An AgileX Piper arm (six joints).
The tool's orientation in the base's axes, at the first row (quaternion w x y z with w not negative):
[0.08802, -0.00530, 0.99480, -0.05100]
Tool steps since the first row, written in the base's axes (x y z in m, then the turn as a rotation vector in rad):
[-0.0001, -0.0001, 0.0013, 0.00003, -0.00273, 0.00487]
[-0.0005, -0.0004, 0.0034, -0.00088, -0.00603, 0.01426]
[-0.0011, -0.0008, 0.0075, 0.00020, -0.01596, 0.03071]
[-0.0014, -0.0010, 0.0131, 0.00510, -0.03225, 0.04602]
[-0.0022, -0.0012, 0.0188, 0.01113, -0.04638, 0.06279]
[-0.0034, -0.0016, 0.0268, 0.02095, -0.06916, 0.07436]
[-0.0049, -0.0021, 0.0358, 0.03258, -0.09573, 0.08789]
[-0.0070, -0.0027, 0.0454, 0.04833, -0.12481, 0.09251]
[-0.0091, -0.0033, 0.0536, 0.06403, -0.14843, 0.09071]
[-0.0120, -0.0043, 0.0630, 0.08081, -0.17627, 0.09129]
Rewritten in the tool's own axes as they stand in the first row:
[-0.0001, -0.0002, -0.0013, -0.00083, -0.00321, -0.00449]
[-0.0001, -0.0007, -0.0034, -0.00151, -0.00746, -0.01351]
[-0.0002, -0.0016, -0.0075, -0.00525, -0.01902, -0.02843]
[-0.0009, -0.0023, -0.0130, -0.01243, -0.03680, -0.04093]
[-0.0011, -0.0031, -0.0187, -0.02101, -0.05258, -0.05487]
[-0.0013, -0.0043, -0.0267, -0.03226, -0.07644, -0.06219]
[-0.0014, -0.0057, -0.0357, -0.04555, -0.10428, -0.07072]
[-0.0010, -0.0073, -0.0454, -0.06129, -0.13370, -0.06956]
[-0.0003, -0.0088, -0.0538, -0.07597, -0.15704, -0.06266]
[0.0009, -0.0107, -0.0634, -0.09205, -0.18482, -0.05748]

